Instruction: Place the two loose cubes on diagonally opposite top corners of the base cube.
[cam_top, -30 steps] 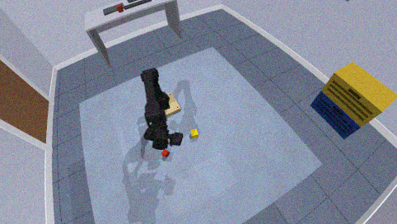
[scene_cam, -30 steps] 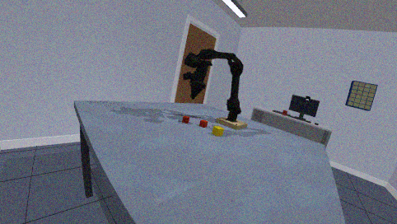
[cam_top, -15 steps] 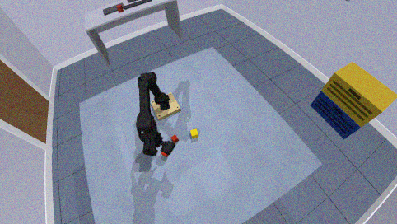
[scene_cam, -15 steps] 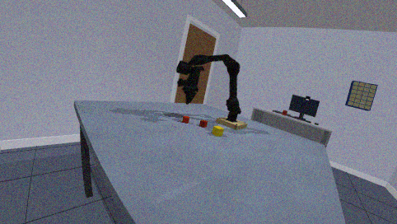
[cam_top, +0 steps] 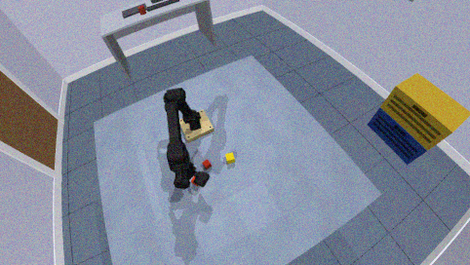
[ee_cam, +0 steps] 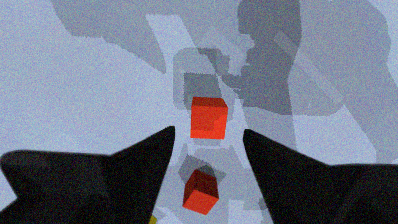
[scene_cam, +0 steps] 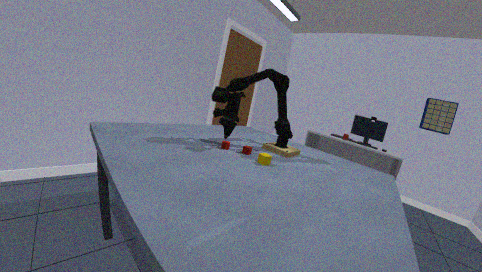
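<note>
My gripper tip is 200 mm to the right of the yellow cube, 70 mm past it and 30 mm above it. Round my gripper tip: red cube 80 mm to the left, 80 mm behind, 40 mm below.
</note>
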